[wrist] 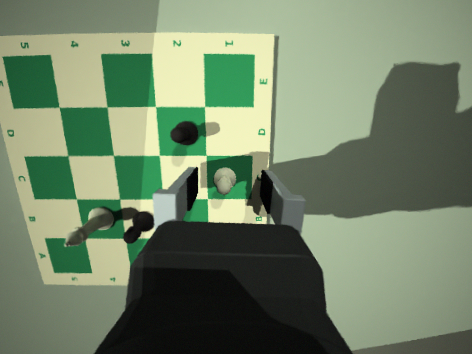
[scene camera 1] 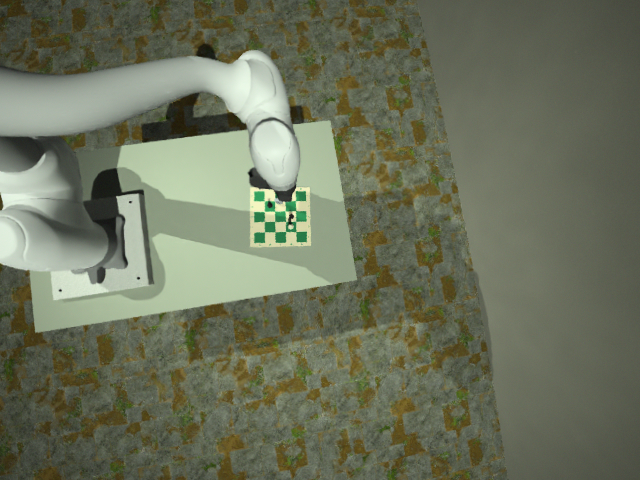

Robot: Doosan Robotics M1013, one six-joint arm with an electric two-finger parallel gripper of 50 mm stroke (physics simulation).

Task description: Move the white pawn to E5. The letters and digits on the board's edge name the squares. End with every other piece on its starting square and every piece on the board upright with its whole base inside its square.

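Pixels of known places: gripper, fingertip midpoint: [wrist: 229, 181]; arm's base, origin of the base link: [scene camera 1: 99, 245].
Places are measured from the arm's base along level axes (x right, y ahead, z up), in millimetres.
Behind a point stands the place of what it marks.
The white pawn [wrist: 225, 179] @(x -112, y 626, z -1 mm) stands upright on green square C1 of the chessboard [wrist: 265, 45] @(x -150, y 532, z -23 mm) [scene camera 1: 306, 241] @(x 62, y 709, z -23 mm). My gripper [wrist: 229, 181] @(x -114, y 631, z -13 mm) [scene camera 1: 283, 199] @(x -114, y 631, z -13 mm) is open and empty, with one fingertip on either side of the pawn in the wrist view; their exact height above the board is hard to tell. In scene camera 1 the arm's end covers part of the C1 area. Square E5 [wrist: 31, 81] @(x 30, y 540, z -23 mm) [scene camera 1: 259, 237] @(x 30, y 541, z -23 mm) is green and bears no piece.
A black pawn [wrist: 184, 133] @(x -88, y 590, z 6 mm) [scene camera 1: 269, 204] @(x -80, y 592, z 7 mm) stands on D2. A tall white piece [wrist: 101, 218] @(x -3, y 654, z -15 mm) [scene camera 1: 290, 226] @(x 6, y 658, z 14 mm) stands on B4. Next to it, a black piece [wrist: 143, 220] @(x -38, y 659, z -15 mm) [scene camera 1: 291, 217] @(x -30, y 664, z -14 mm) stands on B3, near the left finger in the wrist view.
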